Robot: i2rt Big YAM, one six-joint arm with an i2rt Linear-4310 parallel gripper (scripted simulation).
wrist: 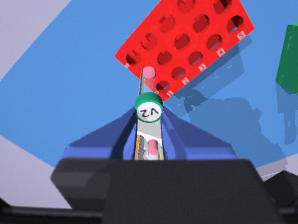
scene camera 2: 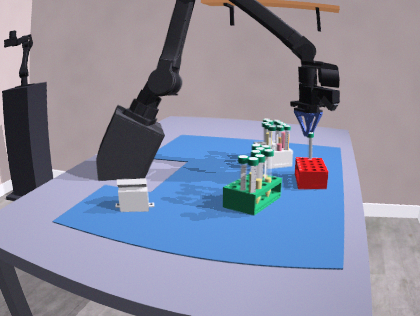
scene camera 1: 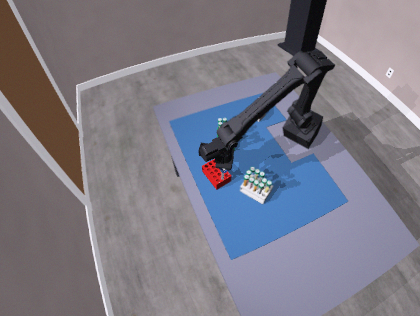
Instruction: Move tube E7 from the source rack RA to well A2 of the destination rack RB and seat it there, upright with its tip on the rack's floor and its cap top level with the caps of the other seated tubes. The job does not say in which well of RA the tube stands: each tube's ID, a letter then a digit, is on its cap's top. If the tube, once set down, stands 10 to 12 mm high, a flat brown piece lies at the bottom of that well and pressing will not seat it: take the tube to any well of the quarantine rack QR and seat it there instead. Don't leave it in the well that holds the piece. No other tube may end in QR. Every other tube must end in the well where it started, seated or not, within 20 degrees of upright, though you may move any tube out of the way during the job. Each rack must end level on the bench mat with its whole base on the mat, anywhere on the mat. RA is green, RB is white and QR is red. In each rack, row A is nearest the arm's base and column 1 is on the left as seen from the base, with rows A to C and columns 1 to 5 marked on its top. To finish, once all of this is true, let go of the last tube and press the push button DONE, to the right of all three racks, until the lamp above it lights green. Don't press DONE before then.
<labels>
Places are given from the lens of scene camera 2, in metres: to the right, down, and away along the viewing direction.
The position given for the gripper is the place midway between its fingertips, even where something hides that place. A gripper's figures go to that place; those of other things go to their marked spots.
gripper (scene camera 2: 308, 135): 0.28, -0.06, 1.09
red rack qr (scene camera 2: 309, 178): 0.26, 0.05, 1.00
green rack ra (scene camera 2: 242, 201): 0.07, 0.10, 0.88
The marked spots on the red rack qr and the green rack ra are 0.23 m apart.
</labels>
